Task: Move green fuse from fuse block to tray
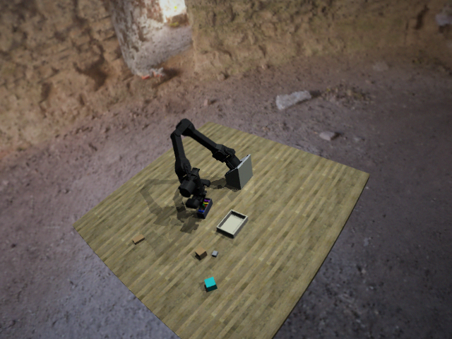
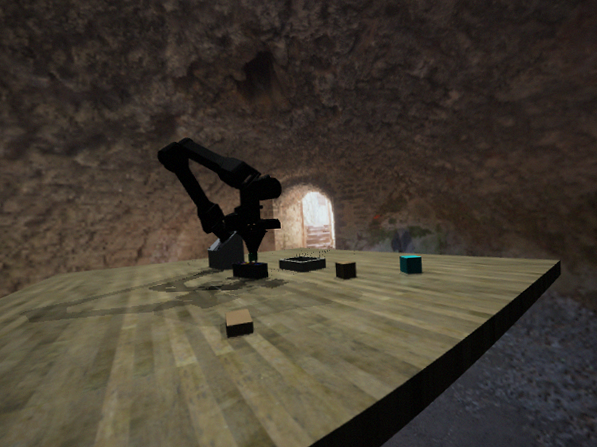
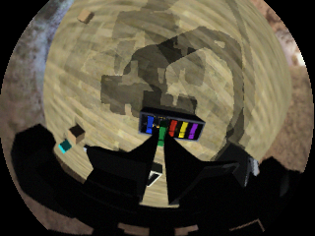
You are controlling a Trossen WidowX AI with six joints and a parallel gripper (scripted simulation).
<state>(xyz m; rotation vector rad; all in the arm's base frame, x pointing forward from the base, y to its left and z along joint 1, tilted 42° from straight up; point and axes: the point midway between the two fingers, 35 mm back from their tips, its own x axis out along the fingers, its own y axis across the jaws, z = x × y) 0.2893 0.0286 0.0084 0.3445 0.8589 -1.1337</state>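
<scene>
Now: the grey tray 180 mm to the left of my gripper tip, 60 mm below it and 30 mm behind it. Also, from my gripper tip: flat block 350 mm ahead, 130 mm to the right, 60 mm below; then green fuse 10 mm below; then brown cube 190 mm to the left, 190 mm ahead, 50 mm below.
</scene>
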